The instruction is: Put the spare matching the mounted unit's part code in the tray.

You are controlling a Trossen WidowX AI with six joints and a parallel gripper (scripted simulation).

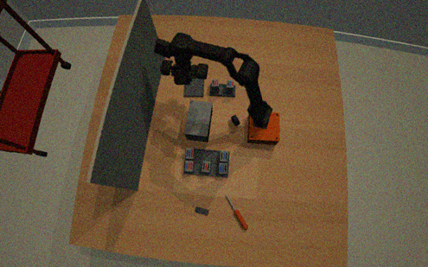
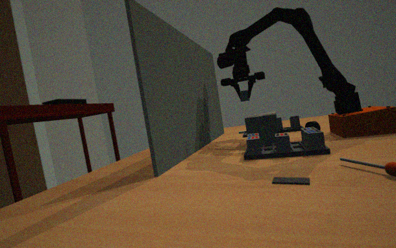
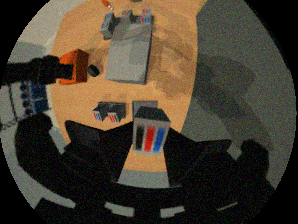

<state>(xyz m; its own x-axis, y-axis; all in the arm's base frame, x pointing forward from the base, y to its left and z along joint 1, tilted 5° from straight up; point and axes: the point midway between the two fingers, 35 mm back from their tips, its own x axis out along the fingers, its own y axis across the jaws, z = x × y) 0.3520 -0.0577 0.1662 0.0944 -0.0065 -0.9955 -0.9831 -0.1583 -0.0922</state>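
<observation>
The flat grey tray lies 170 mm below my gripper tip and 60 mm to the right of it. The rest, counted from my gripper tip: spare part (20 mm above); then grey box-shaped mounted unit (140 mm to the left, 120 mm below, 90 mm behind); then tall grey panel (170 mm to the left, 150 mm ahead, 50 mm above).
</observation>
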